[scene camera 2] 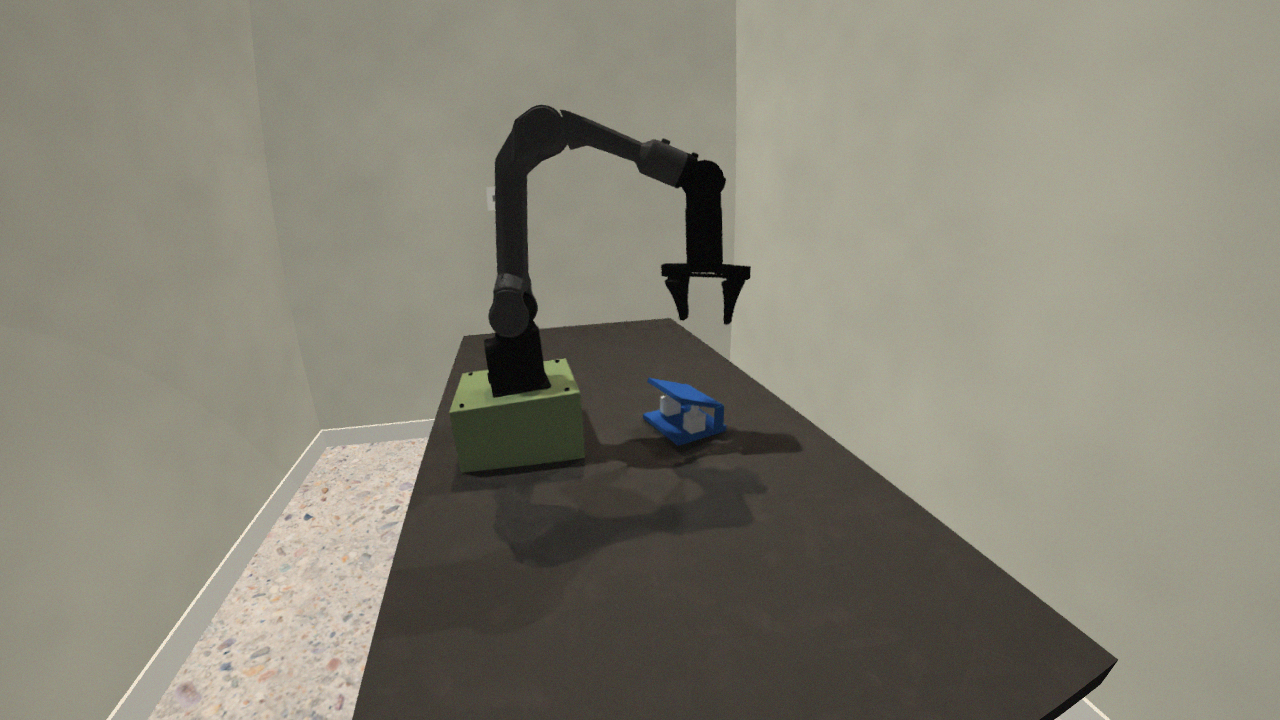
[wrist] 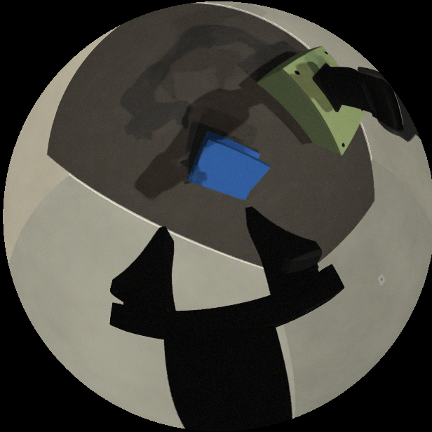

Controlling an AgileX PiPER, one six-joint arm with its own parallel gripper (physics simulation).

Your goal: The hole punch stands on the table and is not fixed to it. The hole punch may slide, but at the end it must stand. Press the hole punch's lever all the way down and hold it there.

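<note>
The blue hole punch (scene camera 2: 686,413) (wrist: 229,169) stands upright on the dark table (scene camera 2: 716,573) (wrist: 310,200). Its lever (scene camera 2: 683,392) (wrist: 231,171) is raised: it slopes up towards the side of the green block, with a gap above the base (scene camera 2: 666,429). Two light grey parts show between lever and base in the scene view. My gripper (scene camera 2: 705,320) (wrist: 206,225) is open and empty. It points down and hangs well above the hole punch, touching nothing. In the wrist view the lever hides most of the base.
The arm stands on a green block (scene camera 2: 519,434) (wrist: 305,100), to the left of the hole punch in the scene view. The table's long right edge runs past the hole punch, with a wall (scene camera 2: 1029,268) beyond it. Shadows of the arm lie on the table.
</note>
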